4 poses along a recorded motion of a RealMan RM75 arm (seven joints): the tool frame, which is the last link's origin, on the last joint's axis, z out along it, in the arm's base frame.
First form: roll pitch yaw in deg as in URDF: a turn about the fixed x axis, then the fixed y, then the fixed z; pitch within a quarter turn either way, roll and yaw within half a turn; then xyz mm.
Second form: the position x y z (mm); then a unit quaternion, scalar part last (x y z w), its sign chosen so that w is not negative. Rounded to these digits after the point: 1 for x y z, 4 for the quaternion.
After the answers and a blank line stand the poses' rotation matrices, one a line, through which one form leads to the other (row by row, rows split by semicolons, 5 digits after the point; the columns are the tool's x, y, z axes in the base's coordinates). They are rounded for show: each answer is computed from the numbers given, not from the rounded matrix.
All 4 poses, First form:
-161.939, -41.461, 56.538, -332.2, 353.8, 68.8
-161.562, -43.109, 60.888, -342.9, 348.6, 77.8
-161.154, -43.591, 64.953, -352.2, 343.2, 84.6
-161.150, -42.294, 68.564, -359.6, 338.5, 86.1
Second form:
-332.2, 353.8, 68.8, -0.7872, -0.4864, -0.2384, 0.2949
-342.9, 348.6, 77.8, -0.7617, -0.5159, -0.2371, 0.3122
-352.2, 343.2, 84.6, -0.7401, -0.5431, -0.2274, 0.3249
-359.6, 338.5, 86.1, -0.7270, -0.5671, -0.2080, 0.3267

0.41321 0.90633 0.08845; 0.62519 -0.35297 0.69609; 0.66211 -0.23234 -0.71248
0.35519 0.93398 0.03909; 0.63783 -0.27271 0.72028; 0.68339 -0.23090 -0.69258
0.30663 0.95169 -0.01639; 0.65617 -0.19888 0.72793; 0.68951 -0.23396 -0.68545
0.27033 0.96036 -0.06800; 0.68853 -0.14348 0.71087; 0.67294 -0.23899 -0.70003

